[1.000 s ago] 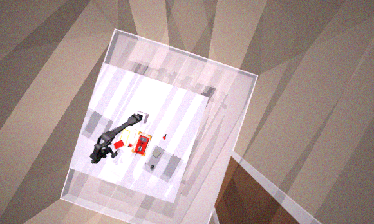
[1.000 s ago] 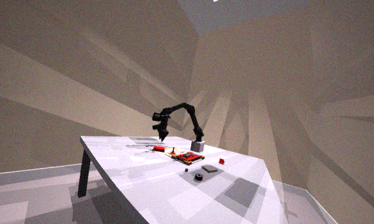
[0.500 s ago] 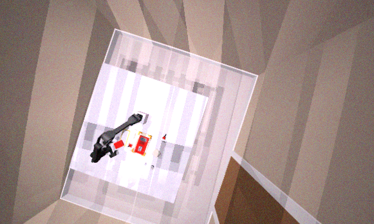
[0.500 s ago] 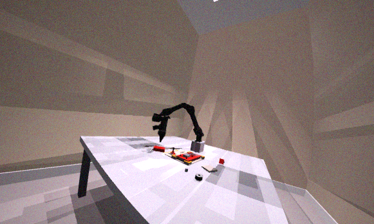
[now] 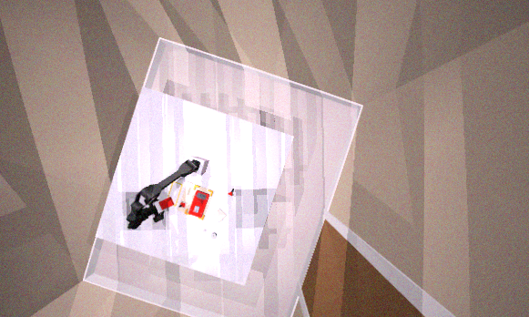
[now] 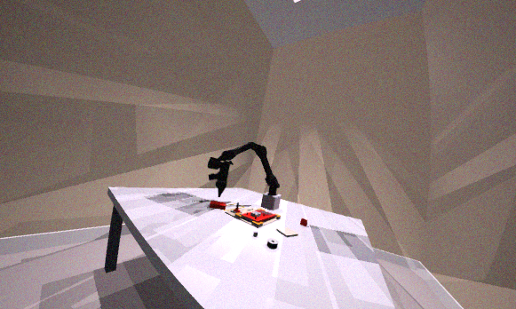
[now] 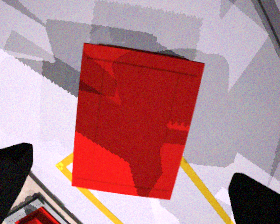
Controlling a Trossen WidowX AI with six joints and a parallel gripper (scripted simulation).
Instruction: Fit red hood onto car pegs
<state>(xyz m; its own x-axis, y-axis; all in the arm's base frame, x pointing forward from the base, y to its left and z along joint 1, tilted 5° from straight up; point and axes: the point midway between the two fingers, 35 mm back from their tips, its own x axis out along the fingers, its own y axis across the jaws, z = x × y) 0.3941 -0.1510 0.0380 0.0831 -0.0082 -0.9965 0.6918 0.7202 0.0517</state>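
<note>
The red hood is 6 cm below my gripper tip. From my gripper tip the other things lie so: jig 23 cm to the left, 9 cm behind, 6 cm below; then grey bit 37 cm to the left, 10 cm ahead, 6 cm below; then engine block 26 cm to the left, 5 cm below, 5 cm behind.
</note>
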